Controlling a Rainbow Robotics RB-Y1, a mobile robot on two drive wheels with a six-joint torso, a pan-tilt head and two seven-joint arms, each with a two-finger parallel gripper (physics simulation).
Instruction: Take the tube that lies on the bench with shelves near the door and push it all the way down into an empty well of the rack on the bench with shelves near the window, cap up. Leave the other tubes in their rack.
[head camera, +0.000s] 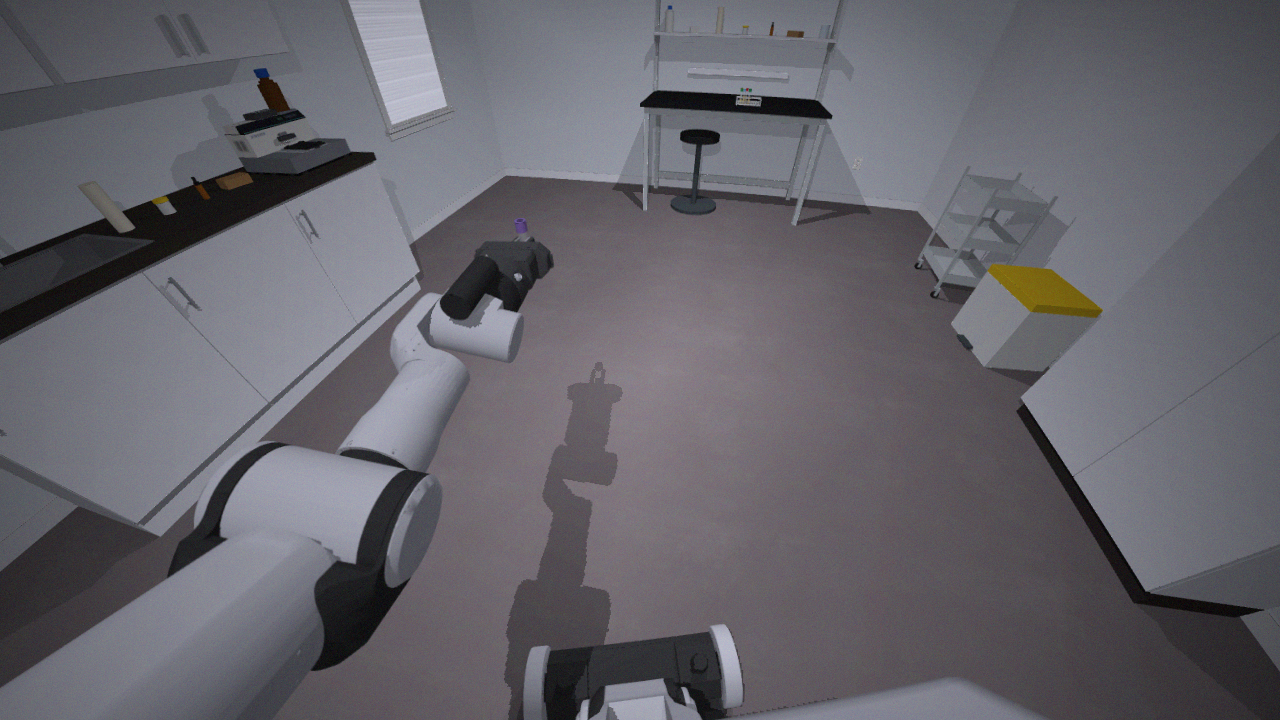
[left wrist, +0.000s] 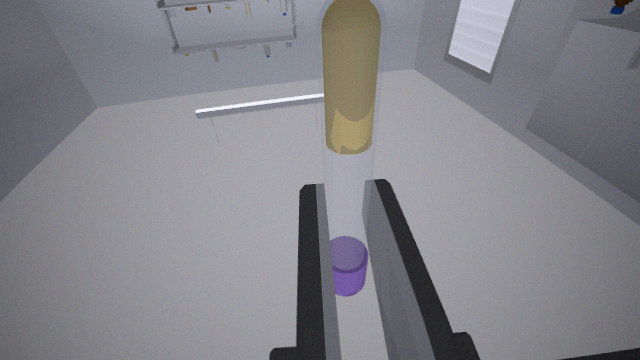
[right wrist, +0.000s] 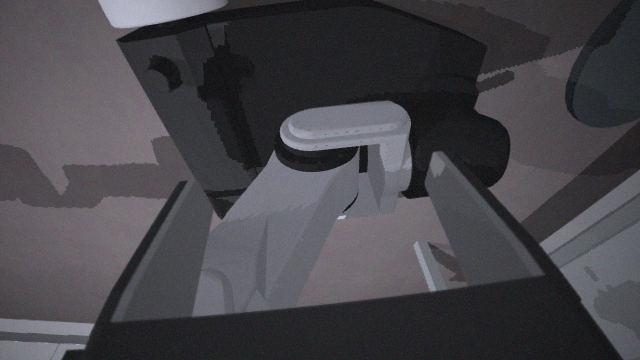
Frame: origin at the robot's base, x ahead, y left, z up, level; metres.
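Seen in the pictures: left gripper, fingertip midpoint: (head camera: 526, 241) (left wrist: 344, 198); right gripper, fingertip midpoint: (right wrist: 316, 181); robot's base, origin of the base link: (head camera: 633, 680).
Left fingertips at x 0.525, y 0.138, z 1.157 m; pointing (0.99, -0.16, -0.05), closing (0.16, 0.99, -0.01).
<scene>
Offsets run from my left fingertips to a thing's top centre. "*": to the spot under its first point. Level surfaces: height alone.
My left gripper (left wrist: 344, 198) is shut on a clear tube {0.008 m back, 0.001 m left, 0.044 m up} (left wrist: 351, 90) with a purple cap and yellow contents. In the head camera view the tube's purple cap {* 0.018 m back, 0.000 m left, 0.039 m up} (head camera: 520, 225) points up above the gripper, over the floor. A small white rack (head camera: 748, 101) with several coloured caps stands on the black-topped bench with a shelf {0.243 m down} (head camera: 689, 101) at the back of the head camera view. Its wells are too small to make out. My right gripper (right wrist: 316, 181) is open, with nothing between its fingers, and hangs over the robot's own base.
A black stool (head camera: 699, 137) stands in front of the bench. A counter {0.246 m down} (head camera: 214, 205) with a sink, bottles and a device runs along the left, beside the window (head camera: 400, 62). A wire-framed cart (head camera: 945, 210), a yellow-lidded bin (head camera: 1042, 288) and a white cabinet (head camera: 1154, 420) stand at the right.
</scene>
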